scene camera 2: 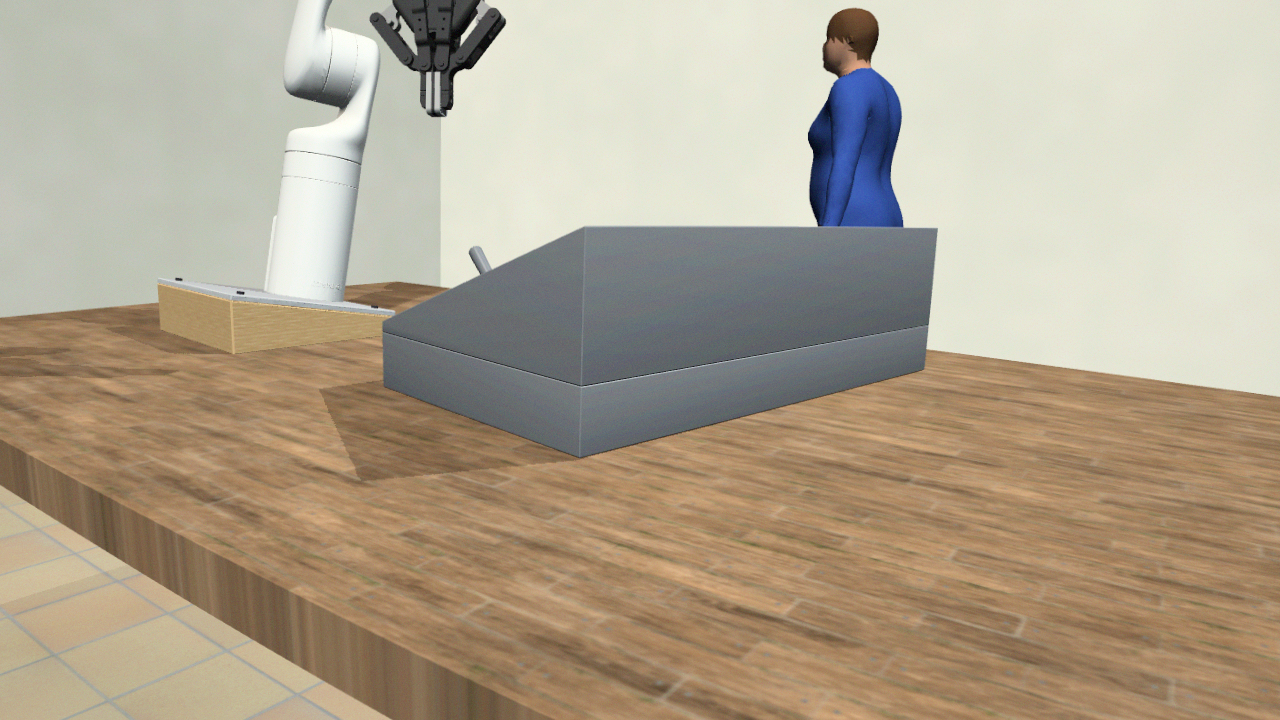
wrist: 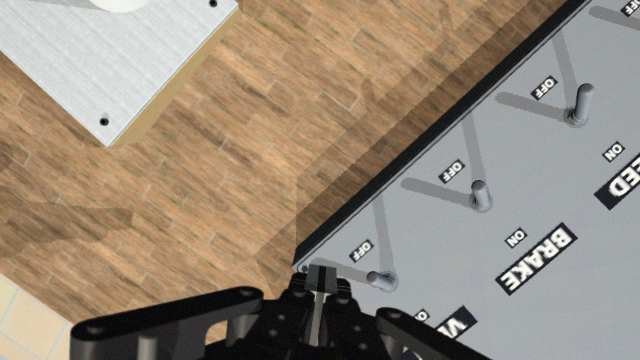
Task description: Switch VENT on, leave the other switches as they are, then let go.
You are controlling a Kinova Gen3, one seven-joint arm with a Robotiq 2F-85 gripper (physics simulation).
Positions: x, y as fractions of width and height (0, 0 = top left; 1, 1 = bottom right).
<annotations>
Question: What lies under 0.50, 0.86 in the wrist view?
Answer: My gripper.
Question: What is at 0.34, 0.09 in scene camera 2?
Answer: My gripper.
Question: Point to a grey switch panel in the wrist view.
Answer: At 0.85, 0.73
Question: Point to a grey switch panel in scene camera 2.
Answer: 0.48, 0.47
</annotations>
